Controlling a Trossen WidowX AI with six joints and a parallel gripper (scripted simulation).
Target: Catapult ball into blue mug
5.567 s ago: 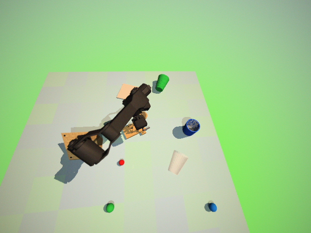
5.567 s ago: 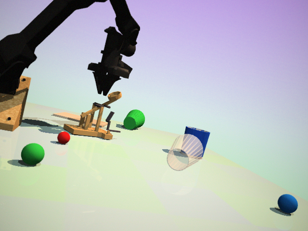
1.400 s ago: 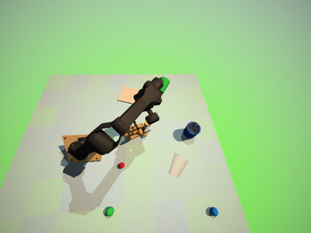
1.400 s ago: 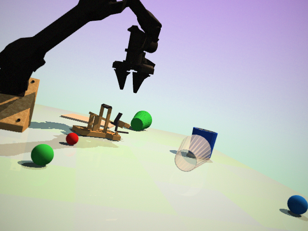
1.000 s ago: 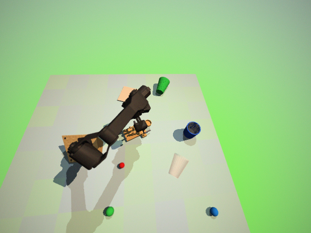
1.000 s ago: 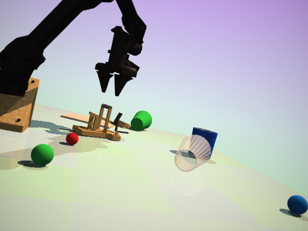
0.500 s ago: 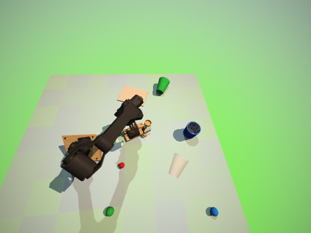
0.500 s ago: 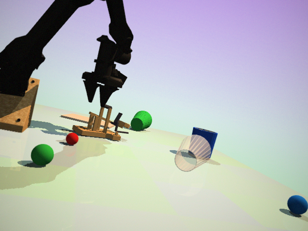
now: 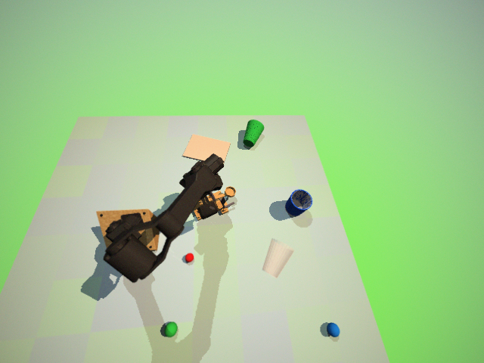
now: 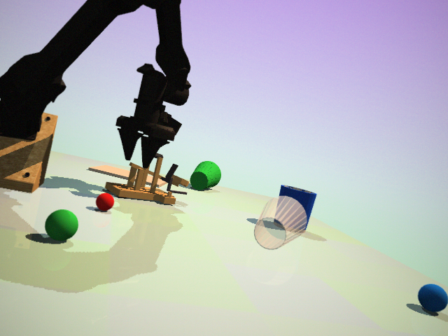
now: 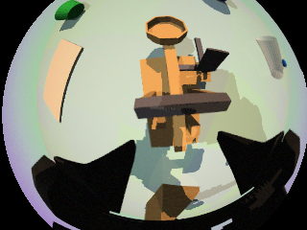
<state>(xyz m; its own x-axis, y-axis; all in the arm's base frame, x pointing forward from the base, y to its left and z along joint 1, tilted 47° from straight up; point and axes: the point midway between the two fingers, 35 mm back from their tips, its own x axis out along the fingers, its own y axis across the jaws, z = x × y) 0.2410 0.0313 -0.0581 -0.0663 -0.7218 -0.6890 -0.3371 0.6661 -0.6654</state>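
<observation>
Now: gripper tip 4 cm short of the catapult frame, 1 cm to the right of it and 1 cm below it. Round my gripper tip: tan board: 3 cm ahead, 32 cm to the left, 7 cm below; then wooden catapult: 6 cm ahead, 1 cm to the left, 2 cm below; then red ball: 6 cm behind, 20 cm to the right, 6 cm below.
</observation>
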